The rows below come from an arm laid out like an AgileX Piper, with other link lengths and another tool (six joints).
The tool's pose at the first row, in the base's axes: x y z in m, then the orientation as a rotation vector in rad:
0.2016 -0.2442 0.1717 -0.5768 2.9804 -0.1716
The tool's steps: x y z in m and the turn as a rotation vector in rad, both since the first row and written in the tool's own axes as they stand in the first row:
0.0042 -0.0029 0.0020 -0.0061 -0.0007 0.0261
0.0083 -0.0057 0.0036 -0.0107 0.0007 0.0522
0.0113 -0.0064 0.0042 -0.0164 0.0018 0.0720
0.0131 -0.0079 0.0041 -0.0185 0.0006 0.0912
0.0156 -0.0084 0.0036 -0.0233 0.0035 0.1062
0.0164 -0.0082 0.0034 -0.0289 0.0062 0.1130
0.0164 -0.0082 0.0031 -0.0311 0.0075 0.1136
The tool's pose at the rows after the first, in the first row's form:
0.1990 -0.2486 0.1698 -0.5382 2.9872 -0.1602
0.1965 -0.2529 0.1682 -0.4995 2.9952 -0.1518
0.1940 -0.2547 0.1675 -0.4704 3.0015 -0.1421
0.1929 -0.2568 0.1677 -0.4416 3.0042 -0.1370
0.1907 -0.2581 0.1680 -0.4195 3.0107 -0.1296
0.1899 -0.2582 0.1681 -0.4099 3.0157 -0.1216
0.1898 -0.2582 0.1684 -0.4092 3.0176 -0.1187

